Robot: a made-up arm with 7 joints. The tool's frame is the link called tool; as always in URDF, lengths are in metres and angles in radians. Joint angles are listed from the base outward. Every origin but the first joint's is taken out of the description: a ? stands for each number. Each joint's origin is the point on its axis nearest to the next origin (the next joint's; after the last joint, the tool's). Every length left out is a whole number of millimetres.
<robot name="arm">
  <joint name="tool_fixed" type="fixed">
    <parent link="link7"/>
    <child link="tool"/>
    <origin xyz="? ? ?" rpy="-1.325 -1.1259 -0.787"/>
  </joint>
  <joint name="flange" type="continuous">
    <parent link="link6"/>
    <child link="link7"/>
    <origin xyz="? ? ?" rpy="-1.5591 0 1.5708"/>
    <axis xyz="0 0 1"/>
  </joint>
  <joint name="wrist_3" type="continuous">
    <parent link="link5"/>
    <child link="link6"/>
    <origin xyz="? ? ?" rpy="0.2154 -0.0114 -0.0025"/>
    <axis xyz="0 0 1"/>
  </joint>
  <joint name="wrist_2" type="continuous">
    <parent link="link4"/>
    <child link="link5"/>
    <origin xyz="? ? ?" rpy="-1.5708 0 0"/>
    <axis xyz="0 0 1"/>
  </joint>
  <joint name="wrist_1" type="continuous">
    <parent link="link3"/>
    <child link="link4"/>
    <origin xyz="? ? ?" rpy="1.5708 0 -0.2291"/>
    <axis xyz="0 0 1"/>
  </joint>
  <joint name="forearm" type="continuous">
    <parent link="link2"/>
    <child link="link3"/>
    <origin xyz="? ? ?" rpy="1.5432 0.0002 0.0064"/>
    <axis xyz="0 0 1"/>
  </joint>
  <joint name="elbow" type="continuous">
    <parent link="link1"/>
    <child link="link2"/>
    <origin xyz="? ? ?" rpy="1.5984 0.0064 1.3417"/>
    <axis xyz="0 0 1"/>
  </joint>
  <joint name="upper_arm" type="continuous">
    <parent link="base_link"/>
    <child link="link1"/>
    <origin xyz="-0.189 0.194 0.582" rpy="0 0 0"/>
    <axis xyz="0 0 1"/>
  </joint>
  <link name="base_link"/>
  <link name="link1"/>
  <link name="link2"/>
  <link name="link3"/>
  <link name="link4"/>
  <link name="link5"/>
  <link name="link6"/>
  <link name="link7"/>
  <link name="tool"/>
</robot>
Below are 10 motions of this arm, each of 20 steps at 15 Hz.
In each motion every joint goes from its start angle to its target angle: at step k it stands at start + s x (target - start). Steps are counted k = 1, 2, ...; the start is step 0. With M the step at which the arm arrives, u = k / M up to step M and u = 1 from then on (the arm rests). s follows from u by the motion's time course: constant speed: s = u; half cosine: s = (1 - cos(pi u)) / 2; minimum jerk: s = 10 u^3 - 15 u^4 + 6 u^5.
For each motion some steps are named. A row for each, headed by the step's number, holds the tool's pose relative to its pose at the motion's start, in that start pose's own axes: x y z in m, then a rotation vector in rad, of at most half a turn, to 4 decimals.
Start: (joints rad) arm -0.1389 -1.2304 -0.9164 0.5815 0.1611 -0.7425 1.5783
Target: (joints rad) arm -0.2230 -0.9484 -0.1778 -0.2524 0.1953 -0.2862 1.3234
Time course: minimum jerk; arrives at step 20
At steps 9, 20:
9: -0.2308 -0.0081 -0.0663 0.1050 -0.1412 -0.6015
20: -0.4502 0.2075 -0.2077 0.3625 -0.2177 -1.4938

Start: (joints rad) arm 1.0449 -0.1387 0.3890 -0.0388 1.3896 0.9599 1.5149
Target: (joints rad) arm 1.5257 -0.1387 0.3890 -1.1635 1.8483 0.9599 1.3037
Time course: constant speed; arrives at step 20
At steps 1, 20:
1: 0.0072 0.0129 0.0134 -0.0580 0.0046 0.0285
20: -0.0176 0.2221 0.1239 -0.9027 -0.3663 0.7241

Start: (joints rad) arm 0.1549 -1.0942 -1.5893 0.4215 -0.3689 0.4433 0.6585
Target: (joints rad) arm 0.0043 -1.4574 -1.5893 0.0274 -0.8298 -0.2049 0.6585
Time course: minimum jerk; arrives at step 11
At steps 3, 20:
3: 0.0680 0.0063 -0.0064 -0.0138 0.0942 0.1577
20: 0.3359 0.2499 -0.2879 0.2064 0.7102 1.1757

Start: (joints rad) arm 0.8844 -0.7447 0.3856 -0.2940 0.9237 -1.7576 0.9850
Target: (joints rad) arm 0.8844 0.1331 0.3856 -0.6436 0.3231 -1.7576 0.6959
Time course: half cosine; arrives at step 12
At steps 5, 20:
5: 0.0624 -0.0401 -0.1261 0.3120 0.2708 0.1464
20: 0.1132 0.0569 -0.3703 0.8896 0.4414 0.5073

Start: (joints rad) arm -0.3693 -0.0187 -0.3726 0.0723 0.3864 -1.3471 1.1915
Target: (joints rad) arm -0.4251 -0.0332 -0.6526 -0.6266 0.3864 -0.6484 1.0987
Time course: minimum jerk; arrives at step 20
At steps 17, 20:
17: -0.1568 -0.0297 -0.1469 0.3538 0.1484 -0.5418
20: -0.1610 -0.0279 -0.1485 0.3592 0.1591 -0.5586

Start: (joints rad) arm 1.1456 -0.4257 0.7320 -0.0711 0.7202 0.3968 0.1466
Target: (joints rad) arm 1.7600 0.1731 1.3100 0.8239 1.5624 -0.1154 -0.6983
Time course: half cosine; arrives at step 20
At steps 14, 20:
14: -0.1090 0.0206 -0.0200 -0.3942 0.2087 -0.3450
20: -0.1041 0.0386 -0.0355 -0.4561 0.2021 -0.4195

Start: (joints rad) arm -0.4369 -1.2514 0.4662 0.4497 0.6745 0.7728 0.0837
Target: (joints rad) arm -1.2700 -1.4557 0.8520 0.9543 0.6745 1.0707 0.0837
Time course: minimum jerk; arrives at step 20
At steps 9, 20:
9: -0.0715 0.0479 -0.1061 0.2567 -0.3487 -0.3926
20: 0.0238 0.1651 -0.2395 0.7506 -0.9352 -0.7315

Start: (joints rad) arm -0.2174 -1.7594 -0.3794 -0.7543 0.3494 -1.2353 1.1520
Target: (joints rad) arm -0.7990 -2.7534 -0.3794 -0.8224 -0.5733 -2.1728 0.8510
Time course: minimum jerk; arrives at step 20
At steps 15, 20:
15: 0.2369 -0.0264 -0.2698 -0.0304 1.4951 0.5335
20: 0.2078 -0.0295 -0.3326 0.0801 1.6580 0.6053

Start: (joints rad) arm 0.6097 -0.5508 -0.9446 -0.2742 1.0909 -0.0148 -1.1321
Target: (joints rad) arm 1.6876 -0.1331 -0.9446 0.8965 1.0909 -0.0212 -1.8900
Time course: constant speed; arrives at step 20
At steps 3, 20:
3: 0.0489 0.0292 0.0325 0.0615 -0.1626 -0.0962
20: 0.0833 0.0951 0.4045 0.4331 -0.9792 -0.3591

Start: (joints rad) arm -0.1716 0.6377 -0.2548 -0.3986 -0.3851 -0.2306 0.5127
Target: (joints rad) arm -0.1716 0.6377 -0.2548 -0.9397 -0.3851 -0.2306 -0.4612
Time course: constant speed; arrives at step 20
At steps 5, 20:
5: 0.0159 0.0057 -0.0502 -0.1114 0.1632 0.0277
20: 0.0440 0.0616 -0.1972 -0.4817 0.5732 0.2485

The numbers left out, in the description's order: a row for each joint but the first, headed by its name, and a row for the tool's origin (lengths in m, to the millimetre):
tool: -0.014 0.006 0
flange: -0.146 -0.333 0
wrist_3: 0.006 -0.077 0
wrist_2: -0.073 0.006 0
wrist_1: -0.009 0.008 0
forearm: 0.074 0.062 0
elbow: 0.078 -0.074 0

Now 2 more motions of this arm.
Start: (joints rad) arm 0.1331 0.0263 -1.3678 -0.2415 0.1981 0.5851 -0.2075
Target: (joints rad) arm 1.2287 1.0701 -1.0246 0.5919 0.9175 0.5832 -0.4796
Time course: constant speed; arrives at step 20
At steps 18, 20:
18: -0.0655 0.2546 -0.1015 0.3593 0.3750 0.5240
20: -0.0982 0.2544 -0.0985 0.3166 0.4881 0.5821

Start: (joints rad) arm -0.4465 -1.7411 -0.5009 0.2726 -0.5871 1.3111 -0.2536
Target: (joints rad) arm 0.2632 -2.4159 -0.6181 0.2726 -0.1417 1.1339 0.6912
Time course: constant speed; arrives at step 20
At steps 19, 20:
19: -0.1639 0.0939 -0.0997 1.1100 -0.9366 -0.6598
20: -0.1705 0.1048 -0.1037 1.1503 -0.9961 -0.6990

